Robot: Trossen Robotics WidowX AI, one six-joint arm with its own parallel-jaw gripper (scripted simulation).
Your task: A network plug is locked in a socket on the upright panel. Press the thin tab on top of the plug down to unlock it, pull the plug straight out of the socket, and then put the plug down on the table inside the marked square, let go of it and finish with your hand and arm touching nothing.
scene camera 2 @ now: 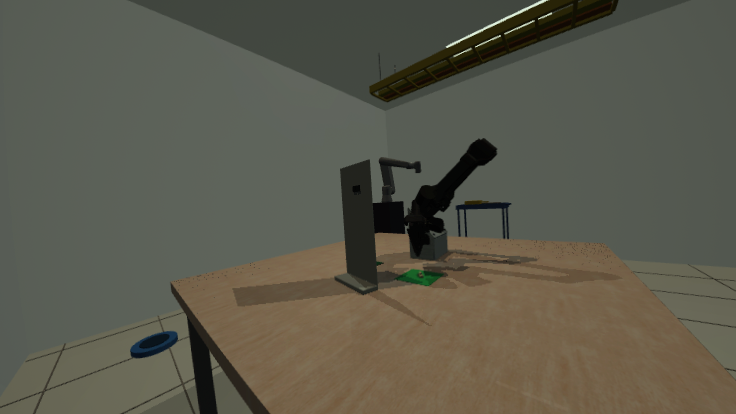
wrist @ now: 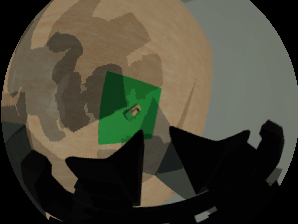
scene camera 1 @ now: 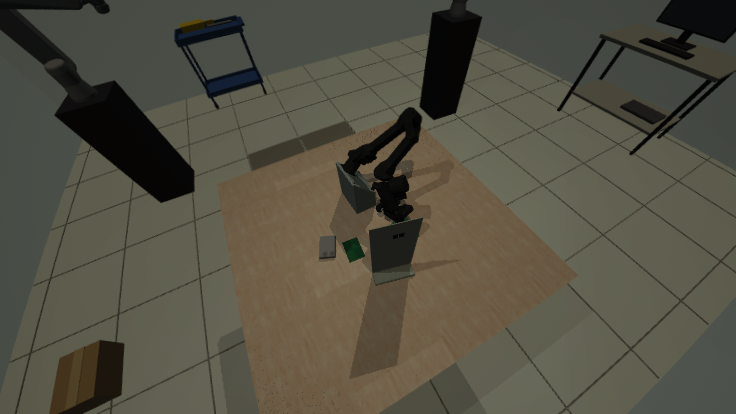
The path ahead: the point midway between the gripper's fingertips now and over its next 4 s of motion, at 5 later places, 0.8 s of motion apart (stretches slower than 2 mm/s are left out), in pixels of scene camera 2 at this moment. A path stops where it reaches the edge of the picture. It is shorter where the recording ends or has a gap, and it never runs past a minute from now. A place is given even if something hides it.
My gripper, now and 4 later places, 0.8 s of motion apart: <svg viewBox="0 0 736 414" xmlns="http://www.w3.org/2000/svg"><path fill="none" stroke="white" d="M416 254L416 247L416 240L412 224L415 208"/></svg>
